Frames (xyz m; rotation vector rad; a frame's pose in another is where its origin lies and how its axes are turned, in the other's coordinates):
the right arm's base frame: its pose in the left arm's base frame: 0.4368 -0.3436 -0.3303 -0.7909 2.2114 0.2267
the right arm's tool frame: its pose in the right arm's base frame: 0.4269 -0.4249 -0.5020 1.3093 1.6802 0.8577
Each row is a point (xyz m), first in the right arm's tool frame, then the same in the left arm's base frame.
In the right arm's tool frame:
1: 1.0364 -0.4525 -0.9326
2: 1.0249 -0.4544 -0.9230
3: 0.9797 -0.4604 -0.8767
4: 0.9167 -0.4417 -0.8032
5: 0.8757 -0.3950 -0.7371
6: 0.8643 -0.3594 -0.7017
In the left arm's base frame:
1: 0.1157 0.0864 0.6383
2: 0.1156 0.0716 0.6351
3: 0.1090 0.0092 0.6182
4: 0.0981 -0.0739 0.5663
5: 0.0837 -0.1271 0.4942
6: 0.0711 -0.1441 0.4473

